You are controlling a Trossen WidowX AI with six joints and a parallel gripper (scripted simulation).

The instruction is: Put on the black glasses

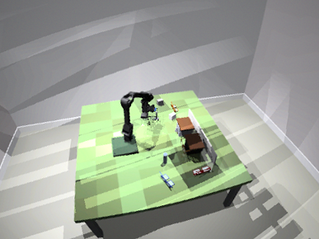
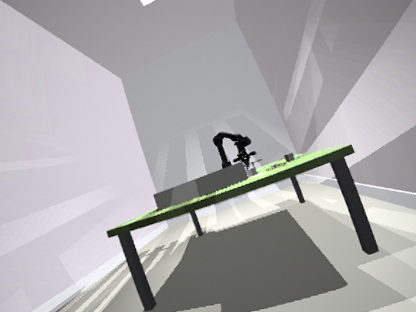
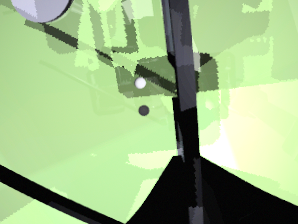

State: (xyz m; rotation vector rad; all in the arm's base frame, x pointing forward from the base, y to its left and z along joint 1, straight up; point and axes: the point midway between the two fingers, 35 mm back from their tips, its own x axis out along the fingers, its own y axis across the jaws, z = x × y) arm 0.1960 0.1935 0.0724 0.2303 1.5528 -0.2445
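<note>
Right now the pale round disc is 110 mm ahead of my gripper tip, 40 mm to the left of it and 40 mm below it. The rest, counted from my gripper tip: blue item (200 mm to the left, 100 mm ahead, 60 mm below); grey wall panel (420 mm ahead, 320 mm to the right, 10 mm below).
</note>
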